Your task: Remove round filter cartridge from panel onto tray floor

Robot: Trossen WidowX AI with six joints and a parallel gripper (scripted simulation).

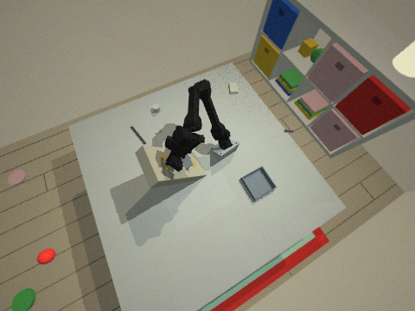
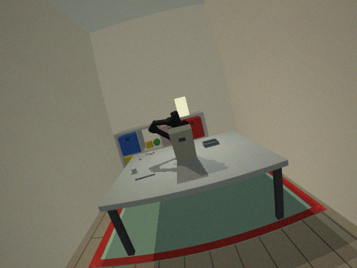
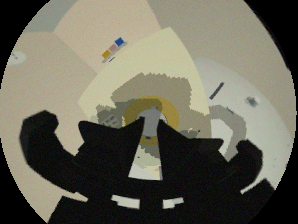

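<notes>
The round grey filter cartridge lies 1 cm below my gripper tip and 1 cm ahead of it. From my gripper tip the other things lie so: beige service panel 8 cm below, 4 cm behind; then small white cylinder 49 cm to the right, 22 cm below, 10 cm behind; then grey tray 42 cm behind, 29 cm to the left, 23 cm below.
</notes>
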